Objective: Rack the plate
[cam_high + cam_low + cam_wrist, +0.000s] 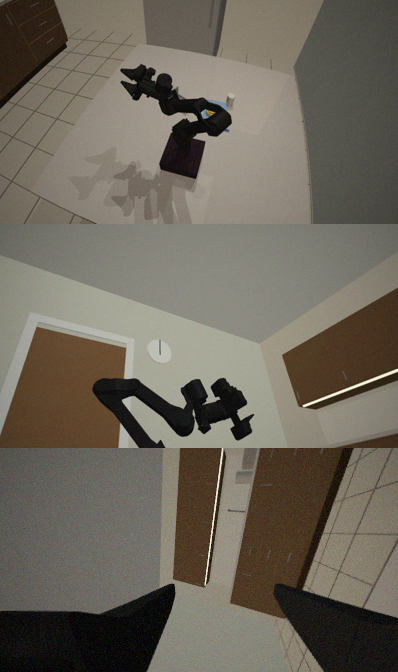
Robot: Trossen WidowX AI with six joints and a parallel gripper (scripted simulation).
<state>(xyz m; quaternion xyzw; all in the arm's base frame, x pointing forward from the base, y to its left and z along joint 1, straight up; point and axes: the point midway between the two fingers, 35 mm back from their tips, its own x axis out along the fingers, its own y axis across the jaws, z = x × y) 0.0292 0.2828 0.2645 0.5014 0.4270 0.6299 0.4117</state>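
Now: the yellow plate 270 mm ahead of my gripper tip, 340 mm to the right of it and 330 mm below it. Also, from my gripper tip: blue spoon: 180 mm ahead, 430 mm to the right, 340 mm below; then light blue mat: 290 mm ahead, 360 mm to the right, 340 mm below; then grey dish rack: 250 mm ahead, 160 mm to the right, 320 mm below.
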